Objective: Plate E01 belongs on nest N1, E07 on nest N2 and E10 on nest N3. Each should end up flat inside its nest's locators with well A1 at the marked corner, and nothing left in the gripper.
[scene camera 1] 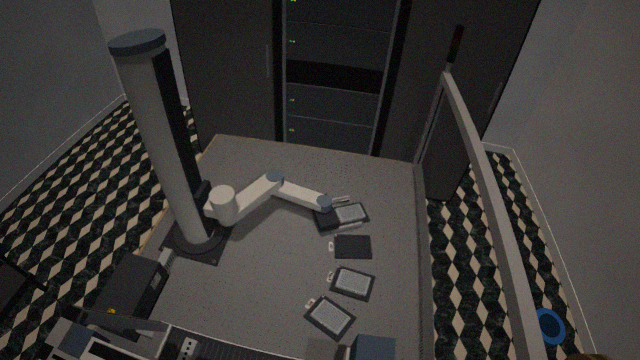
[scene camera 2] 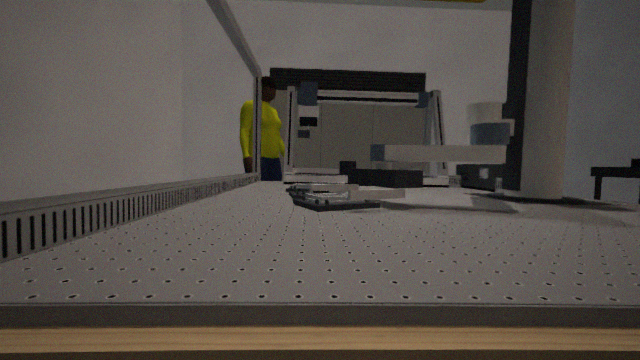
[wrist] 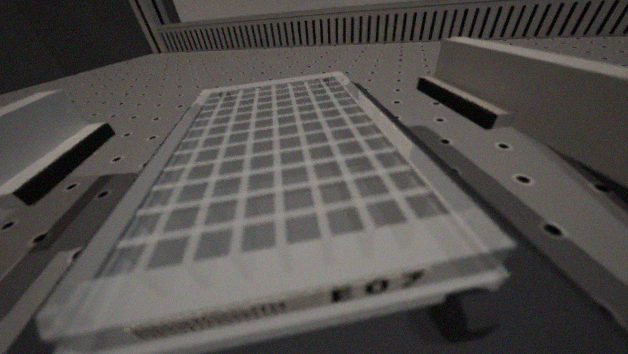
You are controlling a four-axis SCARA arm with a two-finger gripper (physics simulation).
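Pixels of known places: gripper, fingertip midpoint: (scene camera 1: 355, 209) (scene camera 2: 327, 191) (wrist: 268, 86); arm's base, origin of the base link: (scene camera 1: 200, 233).
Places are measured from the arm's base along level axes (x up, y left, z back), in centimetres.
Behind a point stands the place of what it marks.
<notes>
My gripper (scene camera 1: 346, 213) {y 26.8, x 4.7, z -68.8 cm} (scene camera 2: 352, 191) (wrist: 268, 86) {y 26.8, x 4.7, z -68.8 cm} is open and low, with one finger beside each long side of plate E07 (scene camera 1: 351, 213) {y 25.0, x 3.7, z -67.3 cm} (wrist: 280, 200) {y 23.8, x 3.9, z -63.2 cm}. Bare table shows between plate and fingers in the wrist view. E07 lies on a dark nest (scene camera 1: 367, 219) {y 24.0, x 2.5, z -75.3 cm} (scene camera 2: 350, 205) {y 31.1, x 2.2, z -64.2 cm} (wrist: 535, 305) {y 18.3, x 2.5, z -62.9 cm}, its labelled short edge towards the wrist camera. Beside it is an empty dark nest (scene camera 1: 353, 246) {y 7.4, x 2.5, z -70.2 cm}. Beyond that, one plate (scene camera 1: 353, 281) {y -10.5, x 4.0, z -71.9 cm} lies on a nest (scene camera 1: 369, 297) {y -15.7, x 2.4, z -79.1 cm}, and another plate (scene camera 1: 330, 317) {y -26.8, x 2.9, z -65.1 cm} on a turned nest (scene camera 1: 336, 336) {y -33.7, x 2.5, z -68.4 cm}. Their labels and the nest tags are too small to read; A1 corners cannot be told.
The arm's column (scene camera 1: 167, 150) {y -5.9, x 54.6, z -4.7 cm} (scene camera 2: 547, 100) {y 7.0, x 31.4, z -2.6 cm} stands at the side of the perforated table (scene camera 1: 260, 265) {y -9.7, x 1.3, z -33.0 cm} (scene camera 2: 450, 240) {y 55.5, x 1.3, z -55.0 cm}. A slotted rail (scene camera 2: 125, 207) {y 47.2, x 3.5, z -100.4 cm} (wrist: 300, 37) {y 37.6, x 2.5, z -100.4 cm} runs along one edge. A blue-grey block (scene camera 1: 374, 347) {y -49.0, x 50.1, z -73.4 cm} stands past the turned nest. A dark box (scene camera 1: 127, 282) {y -37.1, x 12.8, z 12.1 cm} stands near the column.
</notes>
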